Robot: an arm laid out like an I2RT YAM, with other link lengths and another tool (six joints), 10 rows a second.
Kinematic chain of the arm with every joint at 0, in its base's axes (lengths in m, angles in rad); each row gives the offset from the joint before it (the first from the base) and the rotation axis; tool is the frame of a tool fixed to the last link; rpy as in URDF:
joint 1: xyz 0 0 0.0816 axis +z
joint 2: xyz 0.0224 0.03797 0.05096 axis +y
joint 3: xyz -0.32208 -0.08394 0 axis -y
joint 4: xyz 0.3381 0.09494 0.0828 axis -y
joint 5: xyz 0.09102 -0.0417 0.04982 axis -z
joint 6: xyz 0.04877 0 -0.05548 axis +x
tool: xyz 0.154 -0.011 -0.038 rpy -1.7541 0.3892 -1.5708
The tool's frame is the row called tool.
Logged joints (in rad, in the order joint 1, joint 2, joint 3, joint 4, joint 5, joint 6), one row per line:
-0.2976 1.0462 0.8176 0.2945 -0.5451 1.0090
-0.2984 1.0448 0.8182 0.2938 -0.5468 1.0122
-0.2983 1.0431 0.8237 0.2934 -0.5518 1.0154
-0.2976 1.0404 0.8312 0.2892 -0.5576 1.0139
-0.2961 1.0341 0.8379 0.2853 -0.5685 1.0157
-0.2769 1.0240 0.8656 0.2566 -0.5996 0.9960
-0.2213 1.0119 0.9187 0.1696 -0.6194 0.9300
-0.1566 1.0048 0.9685 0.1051 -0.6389 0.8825
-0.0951 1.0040 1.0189 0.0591 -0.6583 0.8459
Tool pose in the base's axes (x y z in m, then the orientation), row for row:
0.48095 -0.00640 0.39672 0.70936 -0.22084 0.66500 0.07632
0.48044 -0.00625 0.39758 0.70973 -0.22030 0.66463 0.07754
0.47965 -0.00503 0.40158 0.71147 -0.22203 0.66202 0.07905
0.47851 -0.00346 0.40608 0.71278 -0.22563 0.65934 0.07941
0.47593 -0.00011 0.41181 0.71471 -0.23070 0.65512 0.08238
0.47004 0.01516 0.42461 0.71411 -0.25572 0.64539 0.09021
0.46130 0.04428 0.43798 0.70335 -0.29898 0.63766 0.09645
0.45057 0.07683 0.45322 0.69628 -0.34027 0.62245 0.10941
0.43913 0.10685 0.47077 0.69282 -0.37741 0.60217 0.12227
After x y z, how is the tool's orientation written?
As a quaternion, w x y z.
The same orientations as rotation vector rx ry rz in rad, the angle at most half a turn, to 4 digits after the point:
-0.4902 1.4760 0.1694
-0.4889 1.4749 0.1721
-0.4924 1.4682 0.1753
-0.5001 1.4615 0.1760
-0.5110 1.4510 0.1825
-0.5665 1.4298 0.1999
-0.6651 1.4186 0.2146
-0.7591 1.3885 0.2441
-0.8431 1.3451 0.2731

